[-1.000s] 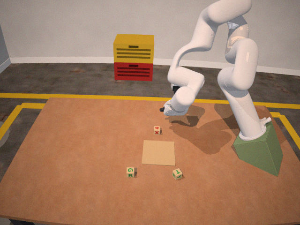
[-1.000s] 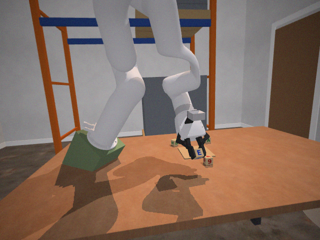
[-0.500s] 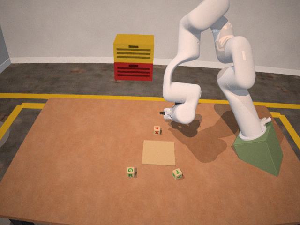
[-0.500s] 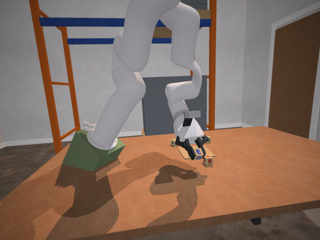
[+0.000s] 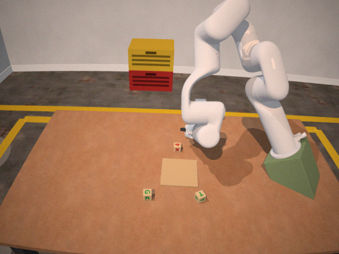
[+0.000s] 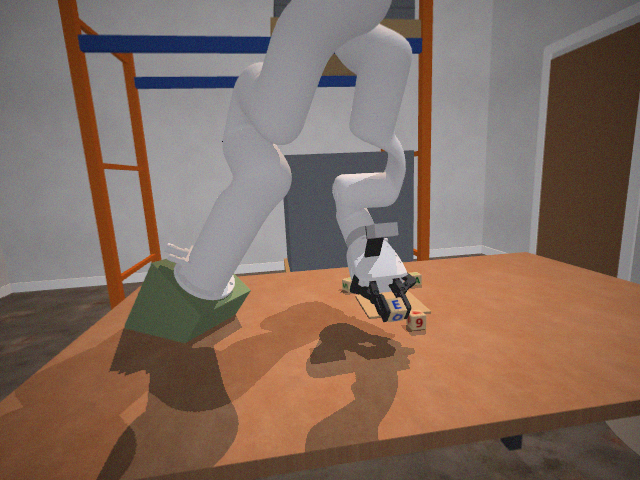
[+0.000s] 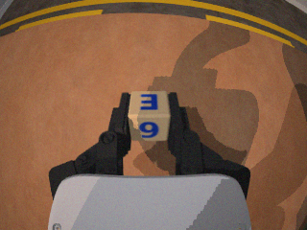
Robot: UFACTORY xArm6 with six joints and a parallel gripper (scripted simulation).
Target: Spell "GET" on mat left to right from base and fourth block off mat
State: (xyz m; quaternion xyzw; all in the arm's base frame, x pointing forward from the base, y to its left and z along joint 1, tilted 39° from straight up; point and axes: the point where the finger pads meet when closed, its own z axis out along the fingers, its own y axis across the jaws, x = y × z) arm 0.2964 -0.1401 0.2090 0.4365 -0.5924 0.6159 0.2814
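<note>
My hand is 80 mm short of the red-lettered block, 60 mm above it and 50 mm to the right of it. Also, from my hand: tan mat: 180 mm to the left, 90 mm ahead, 70 mm below; then e block: 10 mm to the right; then t block: 310 mm to the left, 60 mm below, 40 mm ahead.
</note>
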